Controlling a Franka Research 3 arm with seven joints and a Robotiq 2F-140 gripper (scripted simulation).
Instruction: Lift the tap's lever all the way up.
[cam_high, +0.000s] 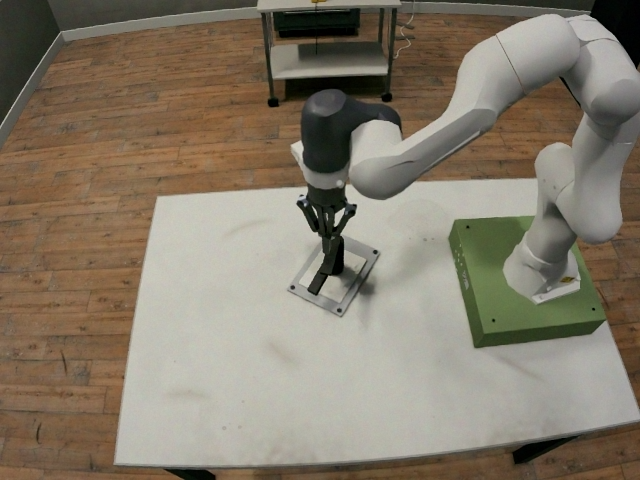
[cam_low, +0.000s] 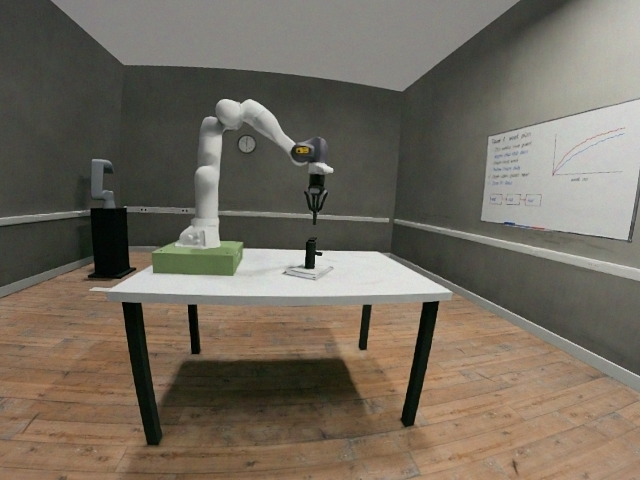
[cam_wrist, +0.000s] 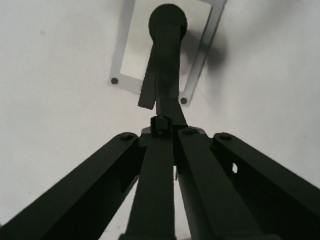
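My gripper is now 10 cm above the dark lever, 3 cm to the left of it and 1 cm past it. Round my hand: tap: 15 cm below, 5 cm to the right, 1 cm behind.
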